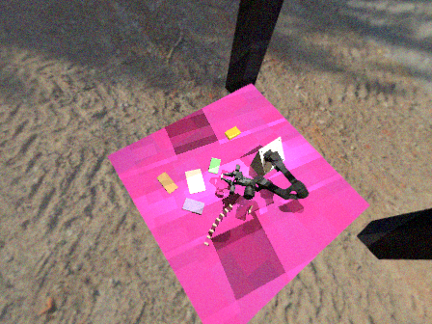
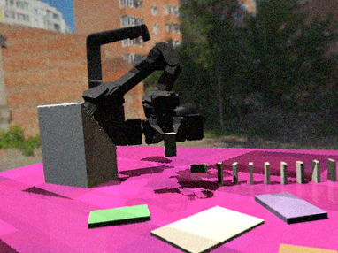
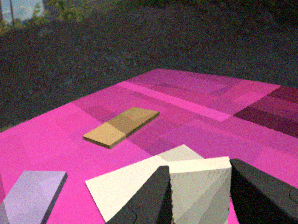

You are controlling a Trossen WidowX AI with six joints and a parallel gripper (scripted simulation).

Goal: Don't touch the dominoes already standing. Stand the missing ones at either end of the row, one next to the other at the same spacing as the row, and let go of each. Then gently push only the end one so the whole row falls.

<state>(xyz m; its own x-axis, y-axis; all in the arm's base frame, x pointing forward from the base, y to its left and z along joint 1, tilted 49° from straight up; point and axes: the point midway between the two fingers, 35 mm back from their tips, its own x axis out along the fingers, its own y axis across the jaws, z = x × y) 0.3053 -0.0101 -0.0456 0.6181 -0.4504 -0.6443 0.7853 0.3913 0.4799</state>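
The green domino lies 5 cm behind my gripper tip, 12 cm to the right of it and 14 cm below it. Round my gripper tip: yellow domino 32 cm behind, 26 cm to the right, 13 cm below; lilac block 23 cm ahead, 3 cm to the left, 14 cm below; tan block 28 cm ahead, 20 cm to the right, 14 cm below.
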